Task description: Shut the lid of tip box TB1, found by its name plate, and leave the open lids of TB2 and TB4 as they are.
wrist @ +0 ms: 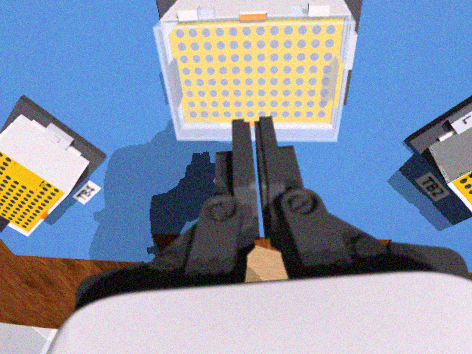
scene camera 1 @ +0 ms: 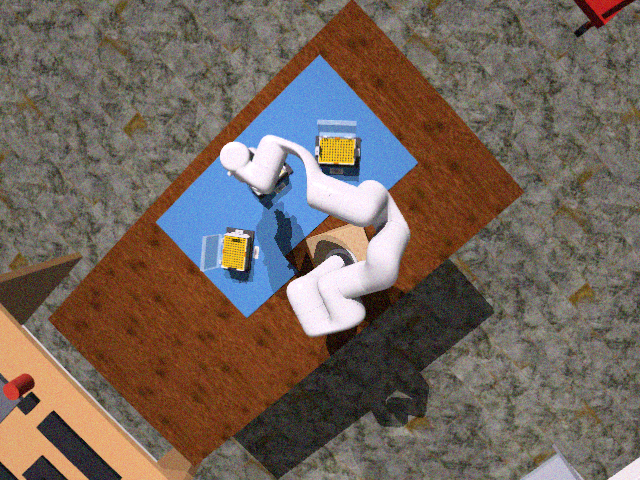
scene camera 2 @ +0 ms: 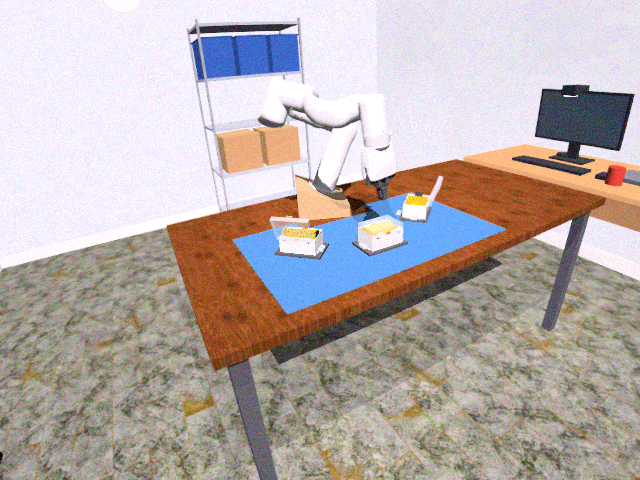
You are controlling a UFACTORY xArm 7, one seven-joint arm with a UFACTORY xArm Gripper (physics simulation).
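The middle tip box has its clear lid down over the yellow tip rack; its name plate cannot be seen, and the arm mostly hides it in scene camera 1. My gripper is shut and empty, above the box's edge on the robot's side, apart from the lid. TB4 has its lid standing open. TB2 has its lid open too.
The boxes stand on a blue mat on the brown table. The arm rises from a wooden block. A desk with a monitor stands beside the table.
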